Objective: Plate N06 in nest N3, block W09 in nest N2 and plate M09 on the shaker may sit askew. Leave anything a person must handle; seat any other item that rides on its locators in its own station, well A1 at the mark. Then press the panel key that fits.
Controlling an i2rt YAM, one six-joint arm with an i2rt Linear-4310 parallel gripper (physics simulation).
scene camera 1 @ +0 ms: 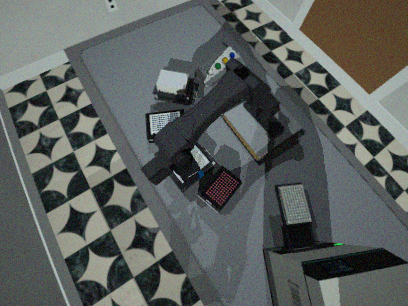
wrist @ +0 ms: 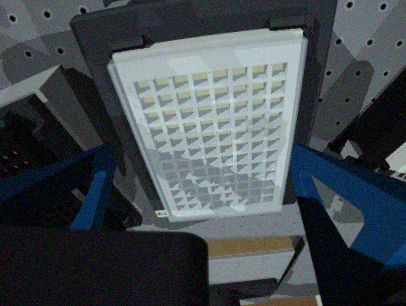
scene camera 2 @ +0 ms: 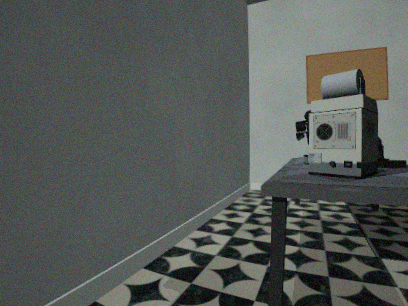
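A white many-welled plate or block [wrist: 215, 135] [scene camera 1: 202, 156] lies in a dark nest [wrist: 95, 55]. Its far edge is close to two dark clips. A small label [wrist: 161, 214] is at its near left corner, too blurred to read. I cannot tell which item it is or whether it is tilted. My gripper [wrist: 203, 153] is open, with its blue fingers apart on either side of this item. One blue finger [scene camera 1: 201, 174] shows in scene camera 1. A red-welled plate [scene camera 1: 222, 189] and another white plate [scene camera 1: 165, 121] sit in dark holders. The key panel [scene camera 1: 214, 75] has green, yellow and blue keys.
A white-topped device [scene camera 1: 172, 81] stands near the panel. A pale tray with a wooden edge [scene camera 1: 242, 136] lies beside the arm. A pale welled plate [scene camera 1: 295, 202] sits before a large instrument [scene camera 1: 285, 275]. A boxy machine [scene camera 2: 345, 135] with a roller stands on the table [scene camera 2: 325, 190].
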